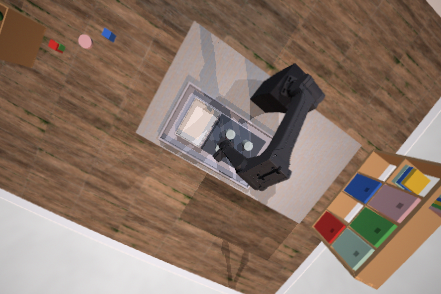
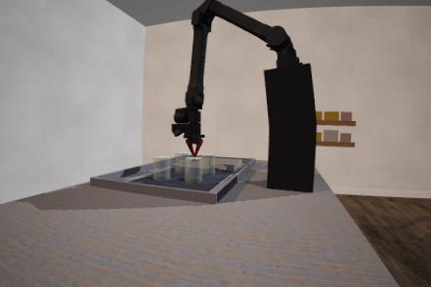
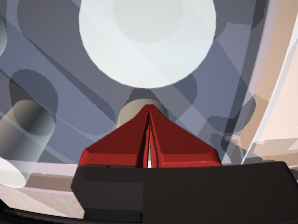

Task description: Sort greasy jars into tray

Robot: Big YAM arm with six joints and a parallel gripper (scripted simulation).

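Now: hand 10 mm short of the dark drying mat, 90 mm to the right of it and 80 mm above it. From my hand the other things lie so: pale tray: 40 mm behind, 230 mm to the right, 70 mm below.
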